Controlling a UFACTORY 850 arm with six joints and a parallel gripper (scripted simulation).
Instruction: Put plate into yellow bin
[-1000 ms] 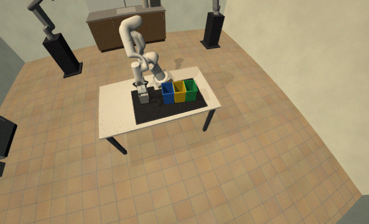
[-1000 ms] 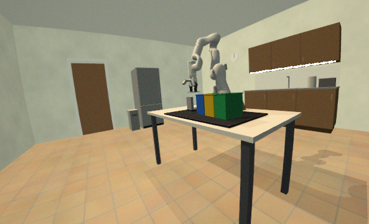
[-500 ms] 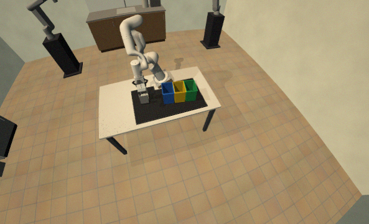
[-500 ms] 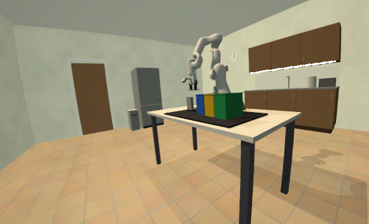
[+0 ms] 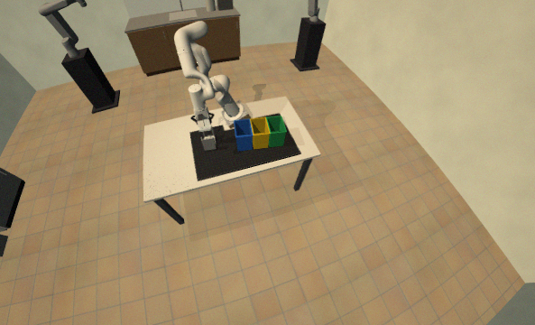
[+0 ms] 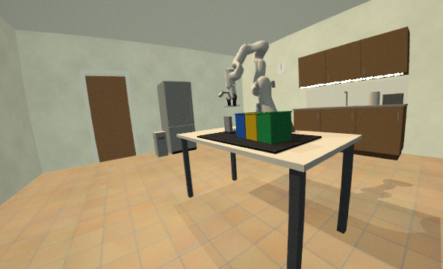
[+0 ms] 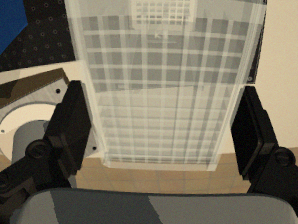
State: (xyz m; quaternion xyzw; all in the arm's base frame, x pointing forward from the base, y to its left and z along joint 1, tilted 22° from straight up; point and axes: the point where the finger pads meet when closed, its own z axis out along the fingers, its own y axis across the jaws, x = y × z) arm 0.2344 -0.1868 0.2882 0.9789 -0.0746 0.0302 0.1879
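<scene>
The yellow bin lies 400 mm to the left of my hand, 170 mm below it and 100 mm ahead of it. Round my hand: green bin: 530 mm to the left, 170 mm below, 120 mm ahead; then 96-well plate: 10 mm below; then blue bin: 270 mm to the left, 170 mm below, 70 mm ahead.
</scene>
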